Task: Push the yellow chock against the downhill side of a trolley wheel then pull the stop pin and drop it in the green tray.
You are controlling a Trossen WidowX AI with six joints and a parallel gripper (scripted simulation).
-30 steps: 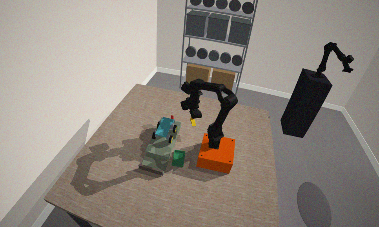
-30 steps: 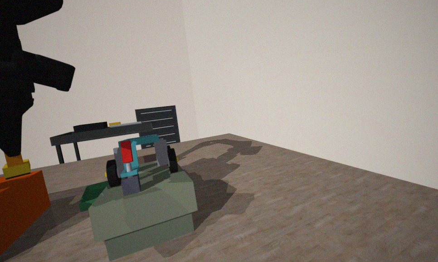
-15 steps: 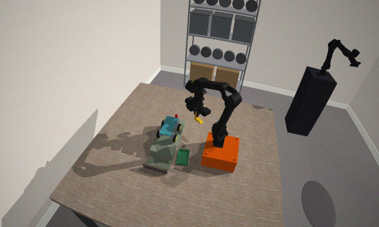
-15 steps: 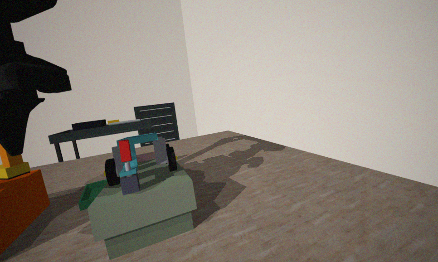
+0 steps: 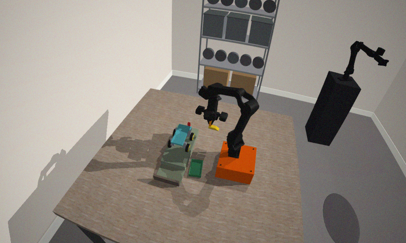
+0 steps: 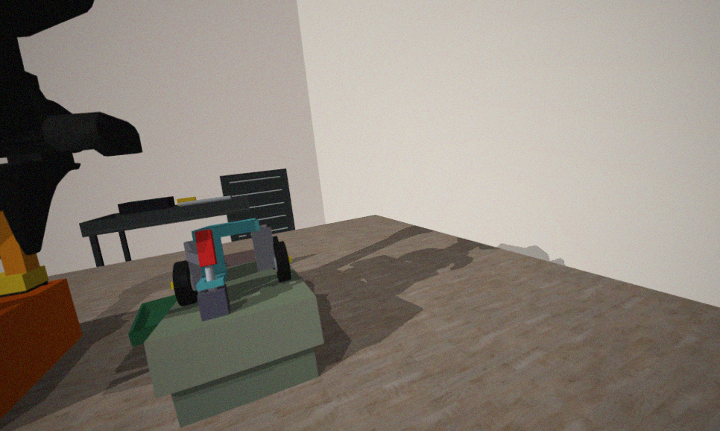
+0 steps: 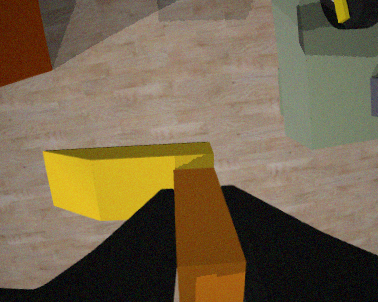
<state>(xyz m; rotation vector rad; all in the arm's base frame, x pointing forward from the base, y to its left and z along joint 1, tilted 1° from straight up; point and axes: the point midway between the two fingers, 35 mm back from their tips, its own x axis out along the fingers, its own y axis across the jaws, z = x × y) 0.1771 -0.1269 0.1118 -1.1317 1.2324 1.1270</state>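
My gripper tip is 130 mm short of the red-headed stop pin, 10 mm to the right of it and 50 mm above it. Also, from my gripper tip: yellow chock (20 mm behind, 10 mm below); then ramp block (150 mm ahead, 120 mm to the left, 130 mm below); then blue trolley (150 mm ahead, 110 mm to the left, 60 mm below).
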